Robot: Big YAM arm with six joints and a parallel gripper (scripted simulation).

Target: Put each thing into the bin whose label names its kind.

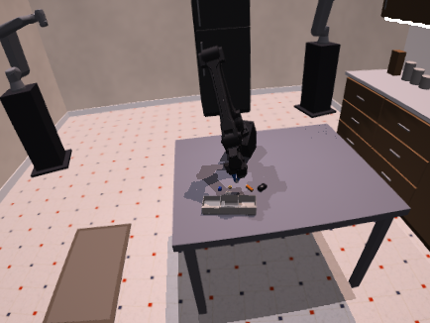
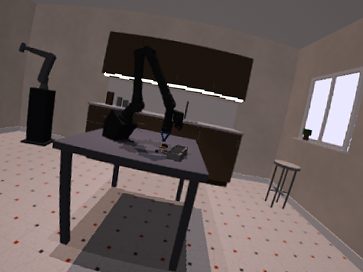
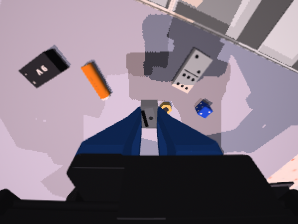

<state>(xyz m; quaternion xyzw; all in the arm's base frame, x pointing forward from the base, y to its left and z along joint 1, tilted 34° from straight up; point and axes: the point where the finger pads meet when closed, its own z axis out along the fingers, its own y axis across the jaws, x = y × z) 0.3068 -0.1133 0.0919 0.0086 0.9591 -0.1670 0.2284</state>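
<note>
The blue die is 5 cm behind my hand, 7 cm to the right of it and 7 cm below it. The rest, counted from my hand: white domino (1 cm ahead, 5 cm to the right, 7 cm below); then small brass nut (4 cm behind, 2 cm to the right, 7 cm below); then orange cylinder (1 cm ahead, 7 cm to the left, 7 cm below).
</note>
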